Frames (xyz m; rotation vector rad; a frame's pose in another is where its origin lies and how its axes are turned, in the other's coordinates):
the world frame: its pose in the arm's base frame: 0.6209 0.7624 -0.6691 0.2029 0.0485 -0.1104
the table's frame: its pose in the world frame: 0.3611 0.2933 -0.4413 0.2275 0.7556 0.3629
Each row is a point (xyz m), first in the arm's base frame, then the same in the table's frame.
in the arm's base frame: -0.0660 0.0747 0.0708
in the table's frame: -1.8381 -0.1550 0.2562
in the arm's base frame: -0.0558 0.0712 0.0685
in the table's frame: -1.8314 -0.1603 0.2630
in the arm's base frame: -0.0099 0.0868 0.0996
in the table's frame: -1.8106 -0.1365 0.3112
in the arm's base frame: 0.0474 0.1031 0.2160
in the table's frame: -1.8305 -0.0694 0.4216
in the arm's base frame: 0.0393 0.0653 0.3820
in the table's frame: -1.9480 -0.0147 0.5324
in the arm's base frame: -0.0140 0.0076 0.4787
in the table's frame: -2.0657 -0.0072 0.5724
